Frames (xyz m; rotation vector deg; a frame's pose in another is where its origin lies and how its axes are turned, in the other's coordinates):
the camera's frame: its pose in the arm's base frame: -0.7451 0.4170 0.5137 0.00 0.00 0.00
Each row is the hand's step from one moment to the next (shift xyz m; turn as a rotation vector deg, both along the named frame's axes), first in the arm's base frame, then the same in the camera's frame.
Working: the arm's base frame: its pose in the camera's frame: 0.7451 -0.4170 -0.5137 0.00 0.00 0.00

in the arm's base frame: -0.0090 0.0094 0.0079 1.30 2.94 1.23
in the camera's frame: -0.0090 0.0094 0.0079 1.30 2.94 1.23
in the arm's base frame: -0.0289 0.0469 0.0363 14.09 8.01 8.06
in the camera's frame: -0.0289 0.0469 0.0363 14.09 8.01 8.06
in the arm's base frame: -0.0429 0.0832 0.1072 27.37 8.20 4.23
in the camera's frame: -0.0429 0.0832 0.1072 27.37 8.20 4.23
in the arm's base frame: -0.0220 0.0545 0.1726 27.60 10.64 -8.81
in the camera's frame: -0.0220 0.0545 0.1726 27.60 10.64 -8.81
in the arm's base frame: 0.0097 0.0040 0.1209 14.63 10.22 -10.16
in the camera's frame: 0.0097 0.0040 0.1209 14.63 10.22 -10.16
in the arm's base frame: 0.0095 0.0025 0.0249 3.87 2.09 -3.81
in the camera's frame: 0.0095 0.0025 0.0249 3.87 2.09 -3.81
